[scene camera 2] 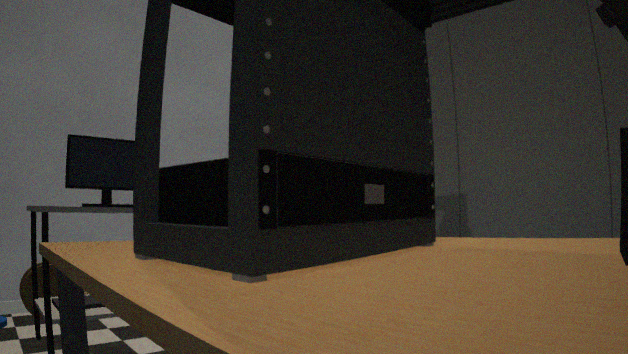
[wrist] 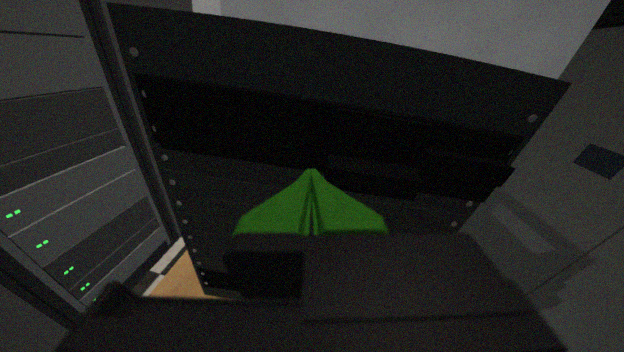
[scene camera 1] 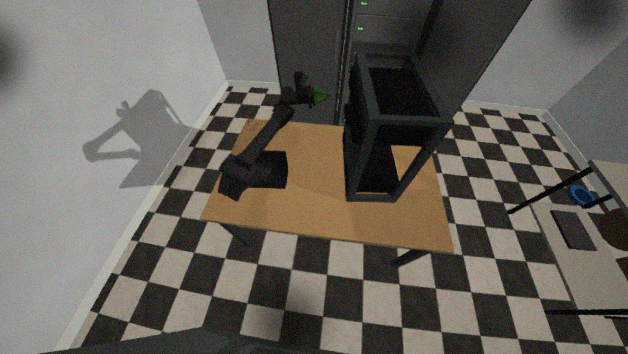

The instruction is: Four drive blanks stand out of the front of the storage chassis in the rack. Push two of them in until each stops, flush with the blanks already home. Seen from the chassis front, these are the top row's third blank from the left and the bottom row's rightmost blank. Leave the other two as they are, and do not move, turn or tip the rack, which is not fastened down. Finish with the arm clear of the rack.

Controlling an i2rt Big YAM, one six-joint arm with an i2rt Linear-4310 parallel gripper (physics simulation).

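Places are measured from the arm's base along level axes (x right, y ahead, z up), in millimetres.
Pixels of known places: gripper, fingertip midpoint: [wrist: 311,176] [scene camera 1: 330,95]; arm's base, origin of the base link: [scene camera 1: 265,171].
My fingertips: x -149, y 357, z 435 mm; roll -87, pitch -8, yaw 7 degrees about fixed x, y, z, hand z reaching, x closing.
For each thing: its top centre in the pictures, then the offset to it from my fingertips. "*": a spot on its surface instead. Level surfaces: height alone.
- storage chassis, surface spot: [wrist: 280,120] * dy +100, dx -49, dz +4 mm
- dark block, surface spot: [wrist: 375,184] * dy +73, dx +71, dz -41 mm
- table, its level: dz -517 mm
My gripper [scene camera 1: 327,95] [wrist: 311,176] is shut and empty, its green fingers meeting in a point. In scene camera 1 it is raised left of the rack [scene camera 1: 361,160] [scene camera 2: 245,150], with a gap between. In the wrist view the dark front of the storage chassis [wrist: 280,120] crosses the rack face, above and beyond the fingertips. A dark block [wrist: 375,184] hangs at its lower edge, and another [wrist: 492,181] juts out at the right end. Single drive blanks and their rows are too dark to tell apart. The rack stands upright on the table [scene camera 1: 310,210] [scene camera 2: 450,300].
A black unit [scene camera 2: 325,192] with a grey label sits low in the rack. A tall cabinet [scene camera 1: 310,45] stands close behind the table. A lit server cabinet [wrist: 55,200] shows at the wrist view's left. A side desk [scene camera 1: 565,270] stands at the right in scene camera 1.
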